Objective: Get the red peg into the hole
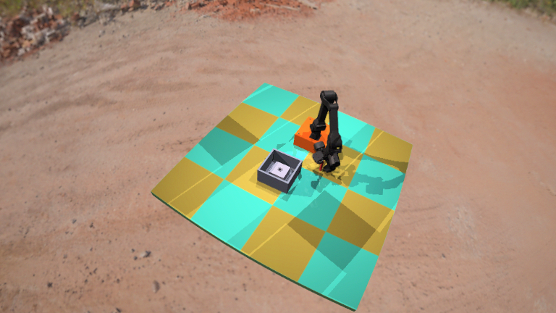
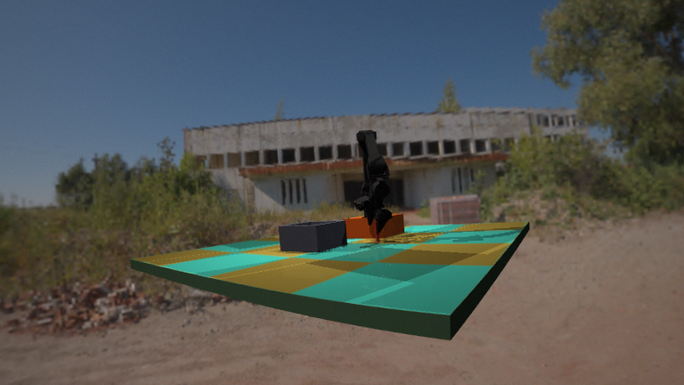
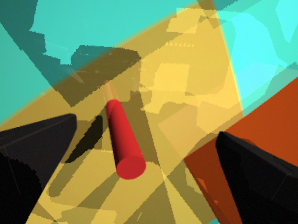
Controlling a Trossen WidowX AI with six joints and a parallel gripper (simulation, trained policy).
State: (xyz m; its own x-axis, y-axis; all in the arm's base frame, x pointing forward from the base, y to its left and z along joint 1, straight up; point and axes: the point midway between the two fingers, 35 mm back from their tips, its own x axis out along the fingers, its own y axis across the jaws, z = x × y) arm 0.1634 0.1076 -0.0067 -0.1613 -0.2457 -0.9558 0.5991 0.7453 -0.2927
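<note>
Now: the red peg 1 cm ahead of my gripper tip, 2 cm to the left of it and 1 cm below it. Also, from my gripper tip: dark grey box 17 cm ahead, 18 cm to the right, 3 cm below; pale plate 17 cm ahead, 18 cm to the right, 1 cm below.
</note>
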